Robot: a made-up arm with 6 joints.
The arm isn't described. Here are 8 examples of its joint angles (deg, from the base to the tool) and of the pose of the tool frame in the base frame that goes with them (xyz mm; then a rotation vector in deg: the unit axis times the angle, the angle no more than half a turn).
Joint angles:
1: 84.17 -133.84 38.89 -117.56 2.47 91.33
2: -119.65 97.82 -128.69 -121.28 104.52 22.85
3: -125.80 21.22 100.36 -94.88 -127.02 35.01
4: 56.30 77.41 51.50 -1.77 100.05 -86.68
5: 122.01 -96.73 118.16 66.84 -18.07 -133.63
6: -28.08 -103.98 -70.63 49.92 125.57 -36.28
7: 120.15 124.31 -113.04 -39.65 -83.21 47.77
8: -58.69 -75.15 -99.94 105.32 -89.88 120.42
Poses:
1: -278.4 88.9 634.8 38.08 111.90 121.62
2: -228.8 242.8 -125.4 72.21 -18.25 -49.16
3: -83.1 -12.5 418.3 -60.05 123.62 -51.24
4: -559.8 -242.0 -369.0 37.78 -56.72 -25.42
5: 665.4 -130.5 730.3 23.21 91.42 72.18
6: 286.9 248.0 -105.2 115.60 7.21 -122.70
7: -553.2 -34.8 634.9 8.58 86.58 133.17
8: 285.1 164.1 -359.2 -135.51 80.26 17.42
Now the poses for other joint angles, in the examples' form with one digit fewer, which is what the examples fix.
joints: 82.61 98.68 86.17 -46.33 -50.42 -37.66
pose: -181 -454 233 -109.8 -71.0 70.8
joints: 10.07 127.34 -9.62 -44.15 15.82 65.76
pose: -759 -44 -282 -25.9 35.2 146.0
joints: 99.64 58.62 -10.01 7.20 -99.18 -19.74
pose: -255 -376 101 114.6 -13.5 -113.5
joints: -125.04 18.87 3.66 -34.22 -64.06 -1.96
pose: 95 188 572 62.7 -14.4 -38.1
